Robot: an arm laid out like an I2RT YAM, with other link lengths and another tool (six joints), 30 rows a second.
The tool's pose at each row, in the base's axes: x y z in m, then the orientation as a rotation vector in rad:
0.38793, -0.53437, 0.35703, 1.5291, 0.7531, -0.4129
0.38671, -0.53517, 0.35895, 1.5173, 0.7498, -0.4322
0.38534, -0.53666, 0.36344, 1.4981, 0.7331, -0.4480
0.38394, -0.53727, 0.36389, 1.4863, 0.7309, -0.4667
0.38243, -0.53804, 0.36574, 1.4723, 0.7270, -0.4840
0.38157, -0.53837, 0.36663, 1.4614, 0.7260, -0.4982
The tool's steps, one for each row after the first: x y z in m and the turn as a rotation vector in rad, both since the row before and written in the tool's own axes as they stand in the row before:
-0.00232, 0.00057, 0.00034, -0.0032, -0.0164, -0.0116
-0.00430, 0.00228, 0.00076, -0.0110, -0.0256, -0.0026
-0.00141, -0.00066, 0.00034, -0.0034, -0.0153, -0.0121
-0.00246, 0.00025, 0.00041, -0.0057, -0.0164, -0.0106
-0.00127, 0.00002, 0.00016, -0.0042, -0.0118, -0.0101

